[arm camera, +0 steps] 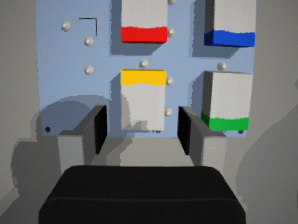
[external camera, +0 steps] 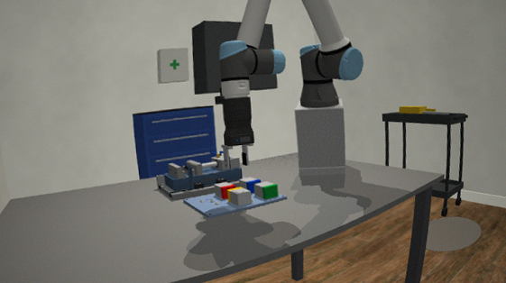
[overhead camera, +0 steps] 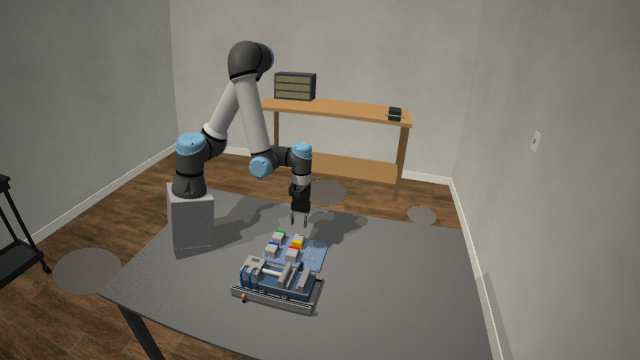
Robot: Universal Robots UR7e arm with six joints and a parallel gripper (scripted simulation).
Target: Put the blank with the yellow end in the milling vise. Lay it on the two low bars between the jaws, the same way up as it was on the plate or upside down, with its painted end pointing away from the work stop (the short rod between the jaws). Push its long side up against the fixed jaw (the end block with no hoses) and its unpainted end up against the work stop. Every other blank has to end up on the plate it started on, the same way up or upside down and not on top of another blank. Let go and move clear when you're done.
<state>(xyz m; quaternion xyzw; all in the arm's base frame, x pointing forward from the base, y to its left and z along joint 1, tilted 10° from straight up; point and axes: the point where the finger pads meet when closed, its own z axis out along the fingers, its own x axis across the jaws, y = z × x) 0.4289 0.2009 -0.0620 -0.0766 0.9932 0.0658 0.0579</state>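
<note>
Now: the yellow-ended blank 11 cm below my hand. Also, from my hand: light blue plate 5 cm to the right, 13 cm below; green-ended blank 9 cm behind, 2 cm to the right, 11 cm below; red-ended blank 1 cm ahead, 9 cm to the right, 11 cm below.
</note>
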